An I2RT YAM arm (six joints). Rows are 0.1 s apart.
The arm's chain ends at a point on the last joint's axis. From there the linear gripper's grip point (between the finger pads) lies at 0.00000 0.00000 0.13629 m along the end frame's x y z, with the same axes.
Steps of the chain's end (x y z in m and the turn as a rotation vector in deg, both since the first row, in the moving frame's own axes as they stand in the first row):
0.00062 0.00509 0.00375 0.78 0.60 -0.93
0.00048 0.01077 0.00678 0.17 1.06 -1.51
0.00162 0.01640 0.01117 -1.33 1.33 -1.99
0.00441 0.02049 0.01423 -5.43 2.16 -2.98
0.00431 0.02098 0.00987 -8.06 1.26 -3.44
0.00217 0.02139 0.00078 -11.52 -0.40 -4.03
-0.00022 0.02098 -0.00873 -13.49 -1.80 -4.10
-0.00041 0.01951 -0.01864 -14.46 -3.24 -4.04
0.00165 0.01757 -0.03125 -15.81 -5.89 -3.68
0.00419 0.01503 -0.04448 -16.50 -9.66 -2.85
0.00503 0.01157 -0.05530 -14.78 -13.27 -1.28
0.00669 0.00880 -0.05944 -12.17 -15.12 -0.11
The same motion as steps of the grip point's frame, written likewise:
0.00203 0.00322 0.00373 0.78 0.60 -0.93
0.00300 0.01033 0.00676 0.17 1.06 -1.51
0.00484 0.01951 0.01110 -1.33 1.33 -1.99
0.00987 0.03324 0.01352 -5.43 2.16 -2.98
0.00787 0.03999 0.00849 -8.06 1.26 -3.44
0.00219 0.04862 -0.00197 -11.52 -0.40 -4.03
-0.00332 0.05289 -0.01256 -13.49 -1.80 -4.10
-0.00682 0.05377 -0.02317 -14.46 -3.24 -4.04
-0.01095 0.05506 -0.03711 -15.81 -5.89 -3.68
-0.01739 0.05410 -0.05200 -16.50 -9.66 -2.85
-0.02552 0.04637 -0.06341 -14.78 -13.27 -1.28
-0.02856 0.03723 -0.06719 -12.17 -15.12 -0.11

